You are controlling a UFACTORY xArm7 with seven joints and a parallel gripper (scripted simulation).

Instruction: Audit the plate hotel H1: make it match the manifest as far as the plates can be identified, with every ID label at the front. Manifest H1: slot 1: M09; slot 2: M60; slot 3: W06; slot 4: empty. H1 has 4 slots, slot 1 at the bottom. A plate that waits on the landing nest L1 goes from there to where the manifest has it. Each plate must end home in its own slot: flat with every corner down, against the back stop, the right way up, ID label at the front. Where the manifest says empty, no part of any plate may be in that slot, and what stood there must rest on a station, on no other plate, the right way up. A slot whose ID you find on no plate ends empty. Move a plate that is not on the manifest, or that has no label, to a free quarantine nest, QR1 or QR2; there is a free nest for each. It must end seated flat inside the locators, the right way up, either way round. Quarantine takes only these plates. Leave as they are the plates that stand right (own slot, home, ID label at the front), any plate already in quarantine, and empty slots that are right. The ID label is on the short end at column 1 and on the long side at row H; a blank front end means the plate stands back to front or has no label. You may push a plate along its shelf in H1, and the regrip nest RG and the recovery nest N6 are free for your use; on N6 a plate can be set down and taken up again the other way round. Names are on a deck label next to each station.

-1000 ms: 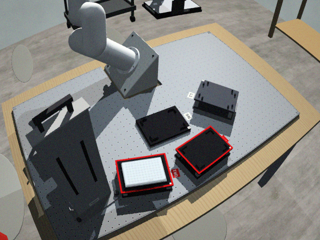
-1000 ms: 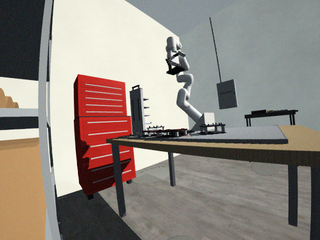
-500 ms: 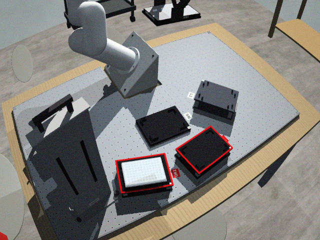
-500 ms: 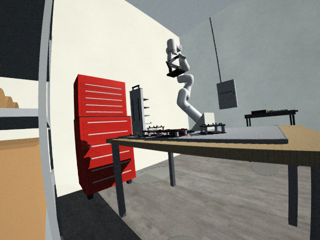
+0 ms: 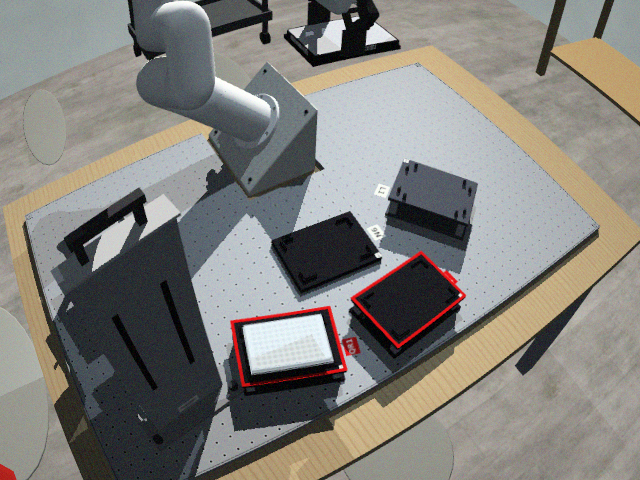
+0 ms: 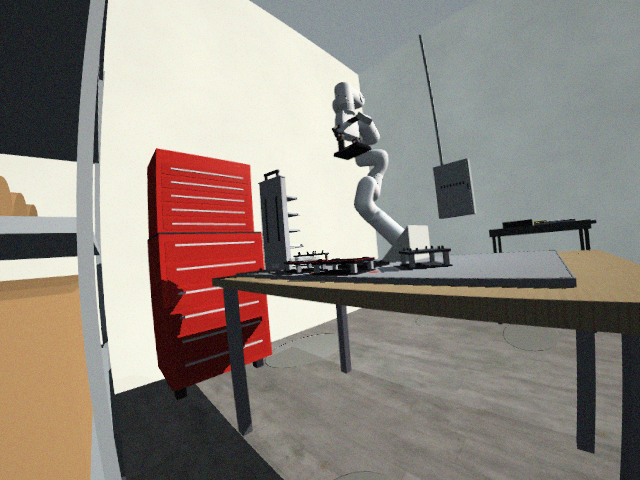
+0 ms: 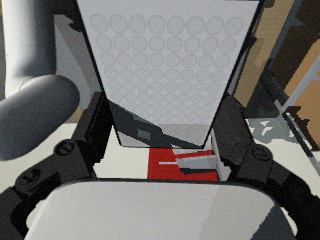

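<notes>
The black nest N6 is 1 cm to the left of my hand and 46 cm below it. Also, from my hand: handle (13 cm ahead, 35 cm to the right, 2 cm below); then plate hotel H1 (13 cm ahead, 35 cm to the right, 26 cm below); then dark-framed plate (1 cm to the left, 1 cm below).
</notes>
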